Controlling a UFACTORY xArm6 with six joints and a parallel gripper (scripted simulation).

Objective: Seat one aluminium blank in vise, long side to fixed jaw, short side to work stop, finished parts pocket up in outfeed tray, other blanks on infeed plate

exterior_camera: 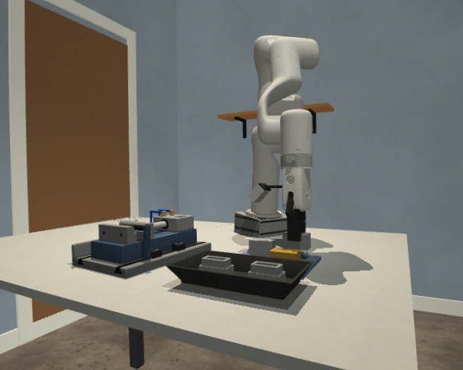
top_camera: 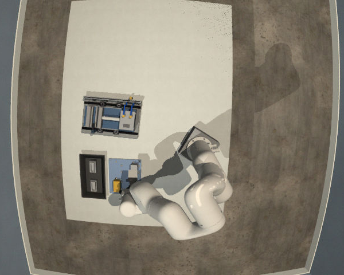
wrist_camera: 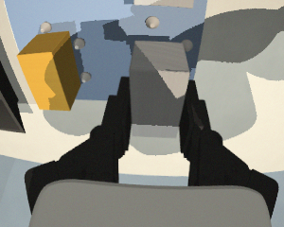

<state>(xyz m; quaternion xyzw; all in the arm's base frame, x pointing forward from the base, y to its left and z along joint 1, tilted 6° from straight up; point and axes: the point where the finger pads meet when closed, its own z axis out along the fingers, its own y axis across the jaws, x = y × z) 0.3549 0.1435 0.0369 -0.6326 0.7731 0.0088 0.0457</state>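
Right now the fixed jaw is 400 mm to the right of my hand, 150 mm ahead of it and 10 mm above it. Round my hand: aluminium blank 20 mm below; then brass blank 90 mm ahead, 50 mm below, 20 mm to the right; then hose block 340 mm to the right, 40 mm behind, 10 mm above.
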